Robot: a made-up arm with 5 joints. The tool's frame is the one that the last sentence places.
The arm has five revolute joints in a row. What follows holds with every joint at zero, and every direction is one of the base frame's.
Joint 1 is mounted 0.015 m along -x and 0.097 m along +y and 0.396 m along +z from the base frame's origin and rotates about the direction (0.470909, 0.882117, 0.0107), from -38.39 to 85.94 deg.
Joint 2 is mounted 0.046 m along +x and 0.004 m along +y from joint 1 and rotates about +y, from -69.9 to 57.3 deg.
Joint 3 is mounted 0.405 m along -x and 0.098 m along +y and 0.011 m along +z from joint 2 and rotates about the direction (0.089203, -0.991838, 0.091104), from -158.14 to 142.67 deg.
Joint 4 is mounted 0.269 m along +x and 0.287 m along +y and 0.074 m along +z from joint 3 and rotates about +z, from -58.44 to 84.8 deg.
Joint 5 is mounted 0.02 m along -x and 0.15 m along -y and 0.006 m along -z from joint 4 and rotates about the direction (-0.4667, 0.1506, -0.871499), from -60.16 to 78.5 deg.
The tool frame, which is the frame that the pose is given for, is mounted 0.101 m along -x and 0.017 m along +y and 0.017 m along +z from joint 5; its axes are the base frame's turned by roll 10.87, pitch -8.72 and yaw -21.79 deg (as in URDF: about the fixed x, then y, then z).
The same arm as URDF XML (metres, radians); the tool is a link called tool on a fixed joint. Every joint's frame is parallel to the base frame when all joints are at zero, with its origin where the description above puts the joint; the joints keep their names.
<robot name="arm">
  <link name="base"/>
  <link name="link1"/>
  <link name="link2"/>
  <link name="link3"/>
  <link name="link4"/>
  <link name="link5"/>
  <link name="tool"/>
  <joint name="joint 1" type="revolute">
    <parent link="base"/>
    <child link="link1"/>
    <origin xyz="-0.015 0.097 0.396" rpy="0 0 0"/>
    <axis xyz="0.470909 0.882117 0.0107"/>
    <limit lower="-0.67" upper="1.4999"/>
  </joint>
  <joint name="joint 2" type="revolute">
    <parent link="link1"/>
    <child link="link2"/>
    <origin xyz="0.046 0.004 0" rpy="0 0 0"/>
    <axis xyz="0 1 0"/>
    <limit lower="-1.22" upper="1.0001"/>
  </joint>
  <joint name="joint 3" type="revolute">
    <parent link="link2"/>
    <child link="link3"/>
    <origin xyz="-0.405 0.098 0.011" rpy="0 0 0"/>
    <axis xyz="0.089203 -0.991838 0.091104"/>
    <limit lower="-2.7601" upper="2.4901"/>
  </joint>
  <joint name="joint 4" type="revolute">
    <parent link="link3"/>
    <child link="link4"/>
    <origin xyz="0.269 0.287 0.074" rpy="0 0 0"/>
    <axis xyz="0 0 1"/>
    <limit lower="-1.02" upper="1.48"/>
  </joint>
  <joint name="joint 5" type="revolute">
    <parent link="link4"/>
    <child link="link5"/>
    <origin xyz="-0.02 -0.15 -0.006" rpy="0 0 0"/>
    <axis xyz="-0.4667 0.1506 -0.871499"/>
    <limit lower="-1.05" upper="1.3701"/>
  </joint>
  <joint name="tool_fixed" type="fixed">
    <parent link="link5"/>
    <child link="tool"/>
    <origin xyz="-0.101 0.017 0.017" rpy="0.1897 -0.1522 -0.3803"/>
  </joint>
</robot>

